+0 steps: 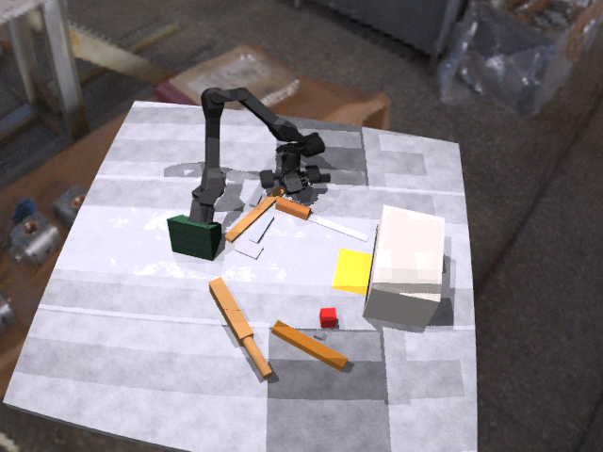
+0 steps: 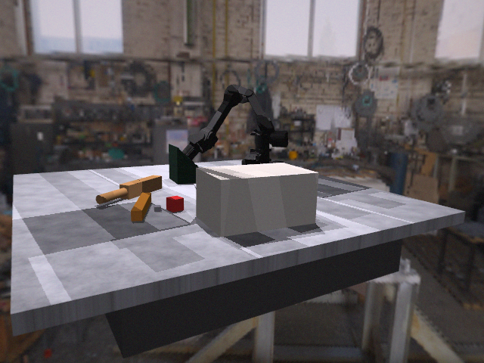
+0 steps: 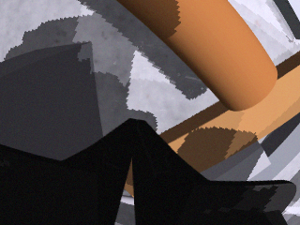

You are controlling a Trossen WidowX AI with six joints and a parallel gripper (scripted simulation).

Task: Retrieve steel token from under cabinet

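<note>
Now: gripper tip 4 cm short of the grey block, 1 cm to the right of it and 3 cm below it. From my gripper tip the other things lie so: flat grey token 40 cm ahead, 25 cm to the right, 1 cm below; then small dark tool 4 cm ahead, 7 cm to the left; then flat orange stick 9 cm behind, 9 cm to the right.
</note>
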